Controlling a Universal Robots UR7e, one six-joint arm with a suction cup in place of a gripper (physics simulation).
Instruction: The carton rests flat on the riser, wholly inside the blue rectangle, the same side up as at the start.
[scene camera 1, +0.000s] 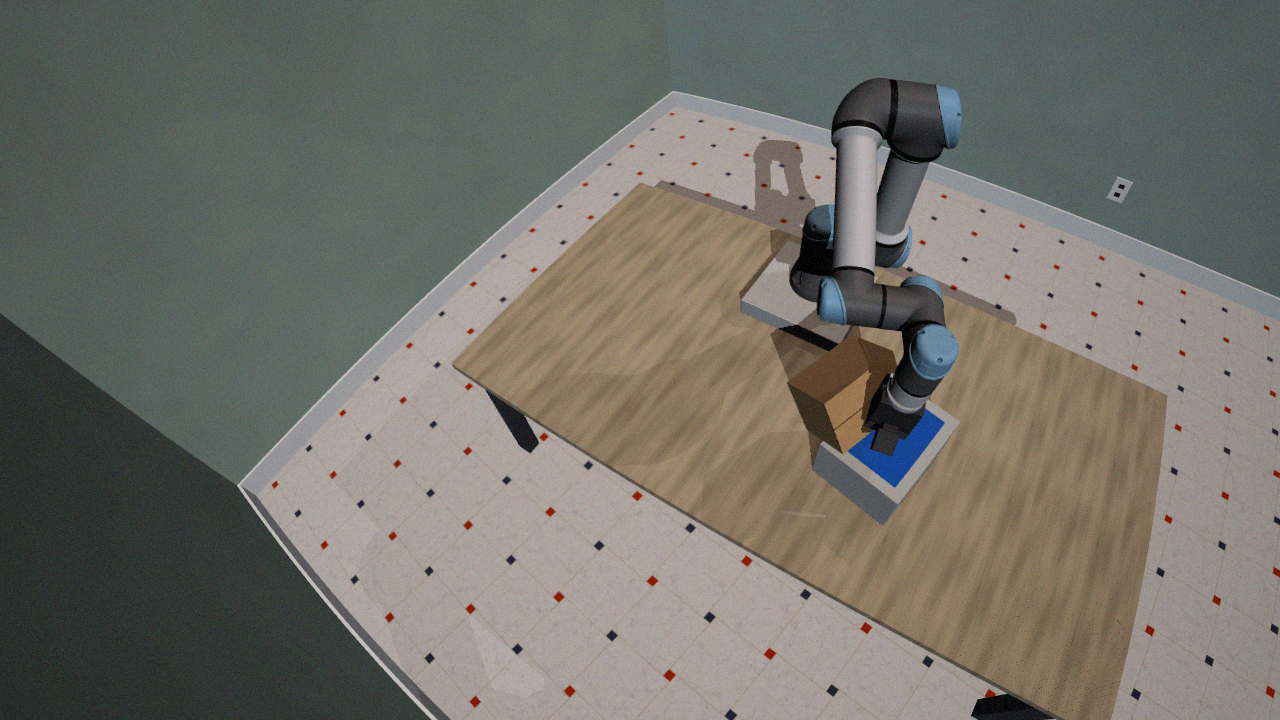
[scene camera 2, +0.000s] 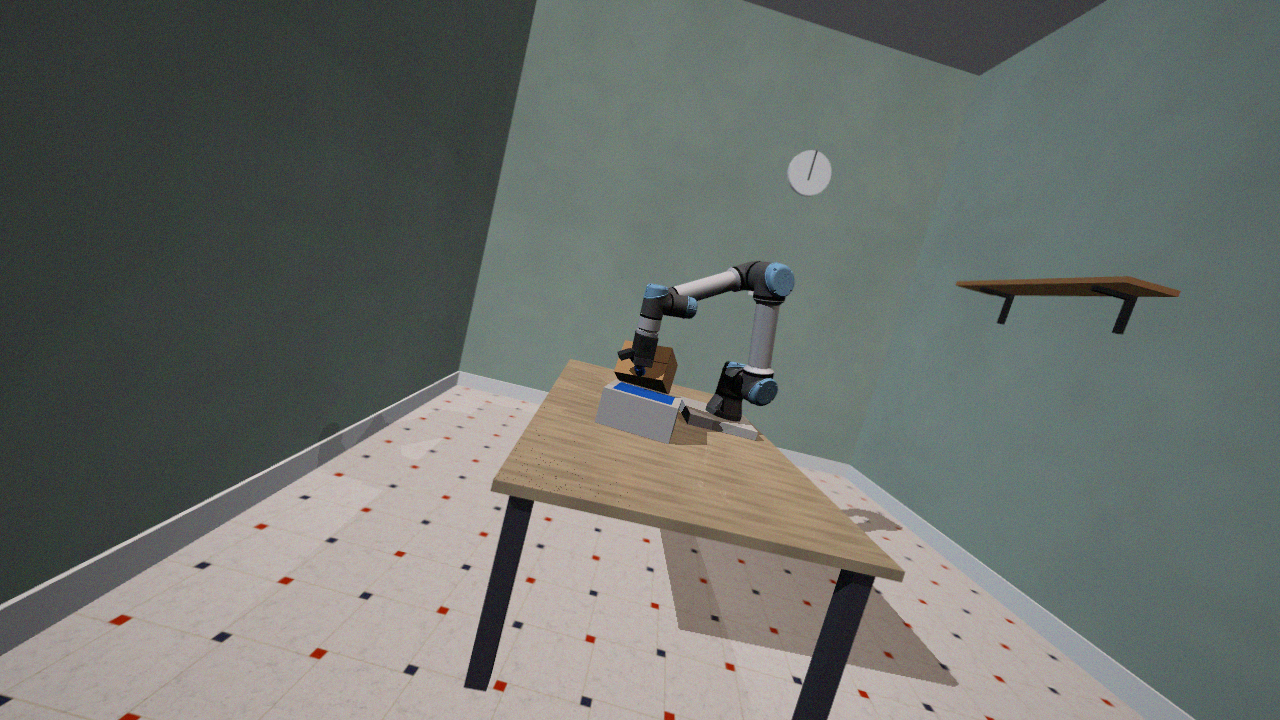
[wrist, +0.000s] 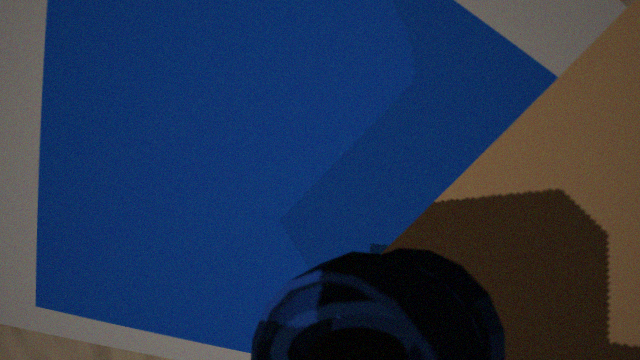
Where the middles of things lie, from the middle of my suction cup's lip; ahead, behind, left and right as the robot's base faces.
Right now my suction cup is 5 cm past the brown carton (scene camera 1: 833, 395) and 8 cm to the left of it. From my suction cup the other things lie so: grey riser (scene camera 2: 631, 408) (3 cm behind, 4 cm to the left, 13 cm below).
